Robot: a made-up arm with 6 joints.
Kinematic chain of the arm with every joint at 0, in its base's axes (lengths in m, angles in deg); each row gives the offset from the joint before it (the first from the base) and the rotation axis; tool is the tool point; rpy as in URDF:
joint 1: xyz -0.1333 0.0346 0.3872 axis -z
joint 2: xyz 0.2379 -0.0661 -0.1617 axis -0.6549 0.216 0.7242
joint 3: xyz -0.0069 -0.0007 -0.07 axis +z
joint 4: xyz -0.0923 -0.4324 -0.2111 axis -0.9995 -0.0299 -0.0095
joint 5: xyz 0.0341 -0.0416 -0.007 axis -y
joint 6: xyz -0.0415 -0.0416 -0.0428 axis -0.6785 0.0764 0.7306
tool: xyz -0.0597 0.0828 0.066 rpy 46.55 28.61 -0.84
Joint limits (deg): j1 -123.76..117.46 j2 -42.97..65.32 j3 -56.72..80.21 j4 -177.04..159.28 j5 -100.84..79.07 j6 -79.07..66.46
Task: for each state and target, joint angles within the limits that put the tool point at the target. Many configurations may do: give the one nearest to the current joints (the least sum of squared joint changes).
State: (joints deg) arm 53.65 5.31 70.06 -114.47 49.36 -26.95
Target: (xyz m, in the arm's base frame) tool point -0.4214 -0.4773 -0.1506
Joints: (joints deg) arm 74.46 -22.08 53.38 -111.71 35.60 -43.17
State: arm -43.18 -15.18 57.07 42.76 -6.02 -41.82
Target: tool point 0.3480 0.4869 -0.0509
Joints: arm -72.69 -15.61 76.44 41.13 10.38 -30.52
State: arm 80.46 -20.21 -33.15 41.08 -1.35 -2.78
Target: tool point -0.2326 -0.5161 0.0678
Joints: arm 27.50 16.50 -0.36 39.76 -10.99 -11.29
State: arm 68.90 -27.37 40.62 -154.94 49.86 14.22
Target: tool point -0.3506 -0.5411 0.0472
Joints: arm 65.32 1.45 46.06 -162.21 56.98 19.62
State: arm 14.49 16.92 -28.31 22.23 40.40 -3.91
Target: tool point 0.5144 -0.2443 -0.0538
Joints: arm -33.44 16.21 23.35 24.90 59.11 9.80
